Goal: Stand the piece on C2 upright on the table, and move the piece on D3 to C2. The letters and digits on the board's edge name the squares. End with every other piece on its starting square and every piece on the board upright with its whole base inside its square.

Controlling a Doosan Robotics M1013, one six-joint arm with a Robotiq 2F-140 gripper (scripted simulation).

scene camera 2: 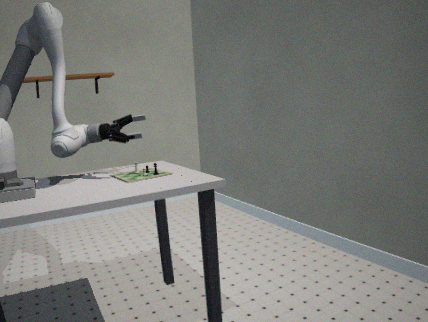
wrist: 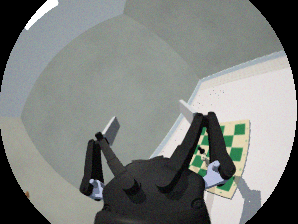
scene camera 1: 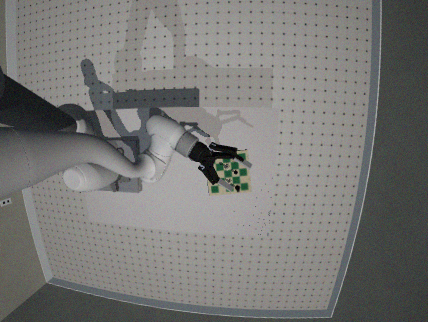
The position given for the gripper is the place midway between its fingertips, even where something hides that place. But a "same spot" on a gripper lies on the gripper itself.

Scene:
The gripper shows in scene camera 2, in the wrist view and in scene camera 1 (240, 179). The same spot on the gripper: (wrist: 221, 168) is (scene camera 2: 109, 135).

